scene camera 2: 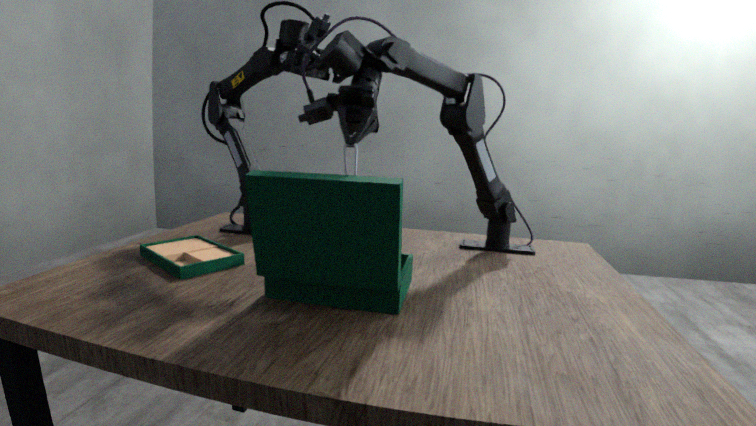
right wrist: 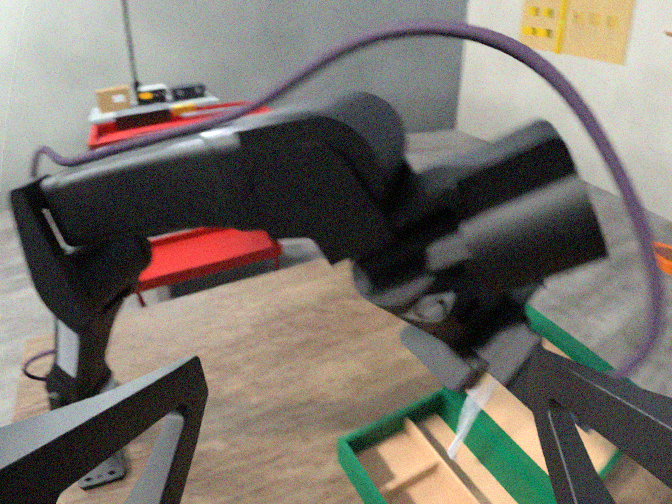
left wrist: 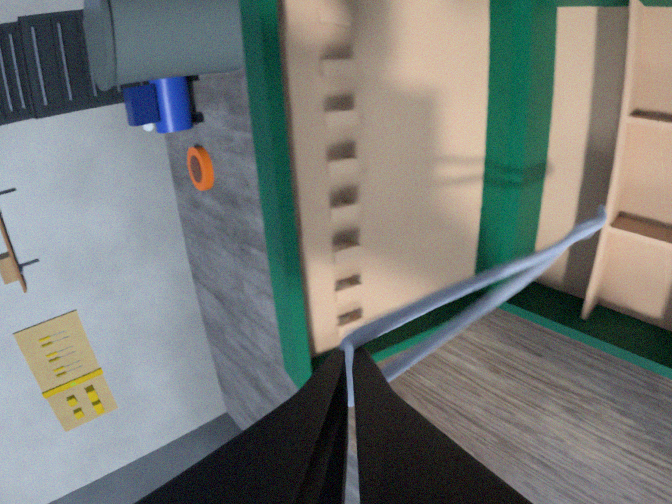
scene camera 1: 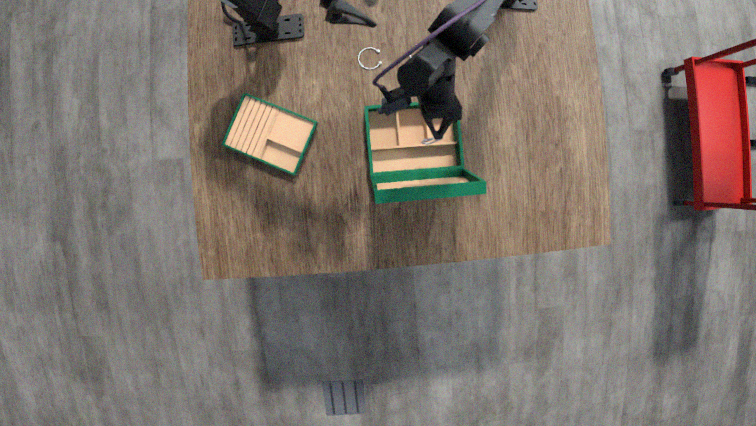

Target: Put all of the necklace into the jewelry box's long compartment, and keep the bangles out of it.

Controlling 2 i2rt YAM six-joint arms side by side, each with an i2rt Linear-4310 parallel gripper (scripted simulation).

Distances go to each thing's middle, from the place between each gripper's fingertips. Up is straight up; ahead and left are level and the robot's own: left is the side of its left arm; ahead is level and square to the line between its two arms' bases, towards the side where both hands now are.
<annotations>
The green jewelry box (scene camera 2: 335,240) lies 1 cm to the right of my left hand (scene camera 2: 349,145) and 16 cm below it.
The green jewelry box lies 220 mm ahead of my right hand, 70 mm to the left of it and 320 mm below it.
</annotations>
